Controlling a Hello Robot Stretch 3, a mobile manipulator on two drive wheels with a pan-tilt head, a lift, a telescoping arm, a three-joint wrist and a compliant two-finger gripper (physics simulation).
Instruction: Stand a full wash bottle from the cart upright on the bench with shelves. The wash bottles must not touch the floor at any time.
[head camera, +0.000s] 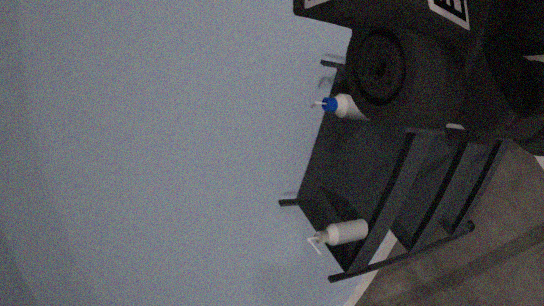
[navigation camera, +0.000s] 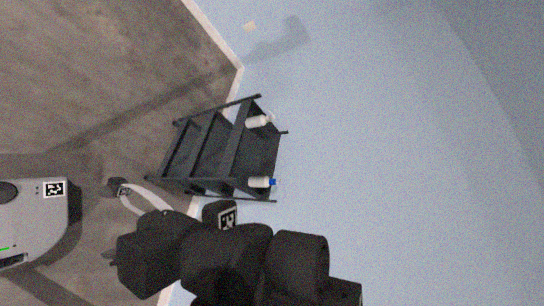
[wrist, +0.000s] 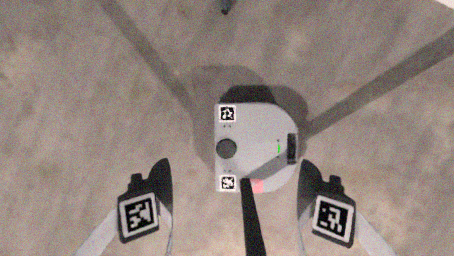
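Pixels of known places: gripper, fingertip midpoint: (navigation camera: 111, 218); robot's base at its link origin: (navigation camera: 1, 191).
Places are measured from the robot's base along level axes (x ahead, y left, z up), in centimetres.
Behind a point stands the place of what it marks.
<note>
A white wash bottle with a blue cap (head camera: 345, 106) @[x -3.4, y -74.1, z 76.8 cm] (navigation camera: 258, 181) @[x -3.2, y -73.8, z 73.1 cm] stands upright on the top shelf of the dark cart (head camera: 390, 200) @[x 16.6, y -60.9, z 71.9 cm] (navigation camera: 235, 145) @[x 14.4, y -59.8, z 71.7 cm]; in the head view the wrist partly covers it. A second white bottle with a pale cap and bent spout (head camera: 350, 232) @[x 27.2, y -73.6, z 72.6 cm] (navigation camera: 256, 121) @[x 27.2, y -73.6, z 73.9 cm] stands upright at the other end of that shelf. How full they are cannot be told. My gripper (navigation camera: 114, 221) @[x -2.1, y -12.3, z 86.4 cm] (wrist: 234, 179) @[x -2.1, y -12.3, z 86.4 cm] is open and empty, clear of both bottles, and points down over the robot's base. The head view hides most of it behind the wrist. The bench with shelves does not show.
The robot's base (navigation camera: 35, 220) @[x -11.1, y -8.0, z 16.0 cm] (wrist: 255, 135) stands on the brown floor, with a dark upright mast (wrist: 252, 220) on it. The cart stands close to the pale blue wall (head camera: 150, 150) @[x 9.2, y -100.5, z 117.3 cm] (navigation camera: 400, 150) @[x 8.0, y -99.9, z 135.7 cm]. The dark wrist (navigation camera: 220, 250) @[x -0.3, y -10.6, z 114.5 cm] is near the cart's blue-cap end.
</note>
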